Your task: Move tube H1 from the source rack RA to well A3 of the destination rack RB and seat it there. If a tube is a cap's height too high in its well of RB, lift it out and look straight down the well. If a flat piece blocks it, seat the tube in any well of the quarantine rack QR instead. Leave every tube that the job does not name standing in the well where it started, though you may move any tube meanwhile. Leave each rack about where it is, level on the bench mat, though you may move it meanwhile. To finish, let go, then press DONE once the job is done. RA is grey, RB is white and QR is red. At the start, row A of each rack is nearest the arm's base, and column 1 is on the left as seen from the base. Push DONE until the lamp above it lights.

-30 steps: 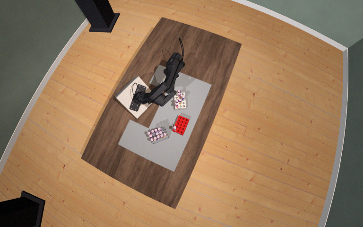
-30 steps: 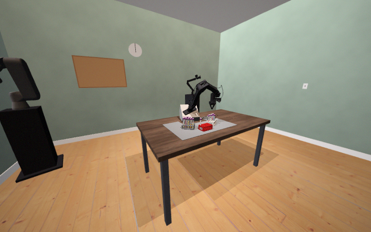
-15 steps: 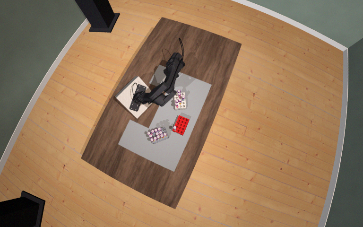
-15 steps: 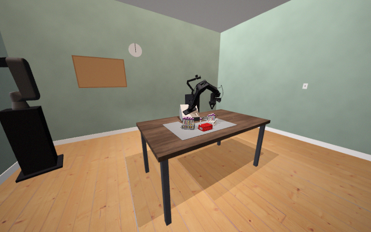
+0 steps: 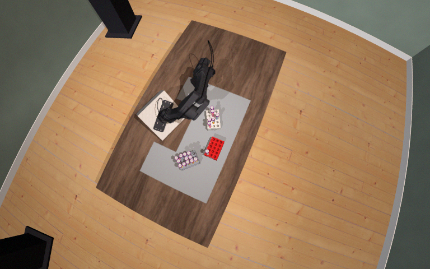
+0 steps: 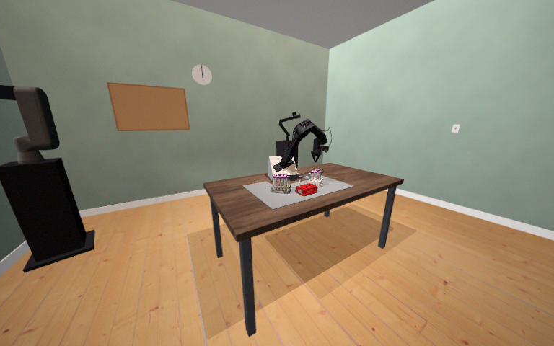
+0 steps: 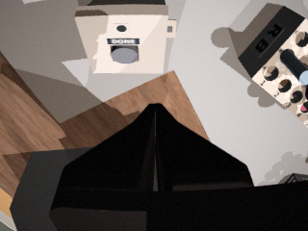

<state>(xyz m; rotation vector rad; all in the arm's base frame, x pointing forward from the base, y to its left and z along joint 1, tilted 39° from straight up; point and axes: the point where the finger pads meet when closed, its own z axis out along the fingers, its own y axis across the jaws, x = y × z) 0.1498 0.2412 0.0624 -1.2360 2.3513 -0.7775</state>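
Now: the DONE button box 12 cm below my hand, 2 cm behind it and 1 cm to the left of it. Round my hand: tube H1 (38 cm to the right, 12 cm ahead, 10 cm below); red rack QR (33 cm to the right, 15 cm ahead, 14 cm below); white rack RB (14 cm to the right, 14 cm below, 11 cm ahead).
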